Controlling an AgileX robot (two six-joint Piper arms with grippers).
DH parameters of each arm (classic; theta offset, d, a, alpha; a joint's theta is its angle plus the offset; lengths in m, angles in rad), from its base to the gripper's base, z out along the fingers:
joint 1: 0 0.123 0 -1.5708
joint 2: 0.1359 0 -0.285 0
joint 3: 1.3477 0 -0.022 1.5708
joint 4: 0 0.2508 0 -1.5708
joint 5: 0 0 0.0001 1.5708
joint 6: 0 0.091 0 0
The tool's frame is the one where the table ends.
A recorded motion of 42 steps. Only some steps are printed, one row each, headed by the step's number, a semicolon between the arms.
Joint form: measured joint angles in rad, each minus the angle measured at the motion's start. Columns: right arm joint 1, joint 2, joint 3, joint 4, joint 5, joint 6; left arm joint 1, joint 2, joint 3, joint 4, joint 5, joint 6.
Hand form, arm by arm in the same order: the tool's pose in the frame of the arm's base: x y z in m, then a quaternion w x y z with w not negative. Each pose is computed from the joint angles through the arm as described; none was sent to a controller.
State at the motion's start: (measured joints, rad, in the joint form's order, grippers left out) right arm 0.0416 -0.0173 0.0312 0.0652 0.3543 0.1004; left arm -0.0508 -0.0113 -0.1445 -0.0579 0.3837 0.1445
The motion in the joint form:
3: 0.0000 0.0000 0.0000 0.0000 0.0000 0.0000; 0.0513 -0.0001 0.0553 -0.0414 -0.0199 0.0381
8: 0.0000 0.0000 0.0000 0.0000 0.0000 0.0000; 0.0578 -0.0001 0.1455 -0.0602 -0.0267 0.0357
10: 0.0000 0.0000 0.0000 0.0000 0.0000 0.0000; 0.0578 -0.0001 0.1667 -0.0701 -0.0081 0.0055
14: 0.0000 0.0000 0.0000 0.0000 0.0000 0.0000; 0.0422 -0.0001 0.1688 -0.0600 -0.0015 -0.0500
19: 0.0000 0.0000 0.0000 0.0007 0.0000 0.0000; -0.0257 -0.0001 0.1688 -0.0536 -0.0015 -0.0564
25: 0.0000 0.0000 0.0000 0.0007 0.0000 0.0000; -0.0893 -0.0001 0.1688 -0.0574 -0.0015 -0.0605
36: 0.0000 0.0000 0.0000 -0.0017 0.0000 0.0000; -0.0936 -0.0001 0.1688 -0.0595 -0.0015 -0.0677
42: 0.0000 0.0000 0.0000 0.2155 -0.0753 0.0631; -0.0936 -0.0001 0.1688 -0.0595 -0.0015 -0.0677
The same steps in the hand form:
3: 0.0528 0.0043 0.1718 0.59734 0.04110 0.79787 0.06996; 0.0490 -0.0032 0.2110 0.64271 0.04550 0.76460 0.01550
8: 0.0528 0.0043 0.1718 0.59734 0.04110 0.79787 0.06996; 0.0526 -0.0034 0.1815 0.61066 0.03730 0.79098 0.00704
10: 0.0528 0.0043 0.1718 0.59734 0.04110 0.79787 0.06996; 0.0525 -0.0039 0.1728 0.59503 0.02351 0.80332 -0.00757
14: 0.0528 0.0043 0.1718 0.59734 0.04110 0.79787 0.06996; 0.0523 -0.0045 0.1715 0.59089 0.01041 0.80631 -0.02466
19: 0.0528 0.0043 0.1718 0.59731 0.04129 0.79786 0.07025; 0.0519 -0.0078 0.1715 0.58966 0.03689 0.80561 -0.04388
25: 0.0528 0.0043 0.1718 0.59731 0.04129 0.79786 0.07025; 0.0513 -0.0112 0.1715 0.58773 0.05983 0.80419 -0.06542
36: 0.0528 0.0042 0.1718 0.59741 0.04065 0.79791 0.06925; 0.0512 -0.0115 0.1715 0.58728 0.05811 0.80428 -0.06968
42: 0.0542 0.0092 0.1793 0.60954 0.12670 0.76204 0.17805; 0.0512 -0.0115 0.1715 0.58728 0.05811 0.80428 -0.06968

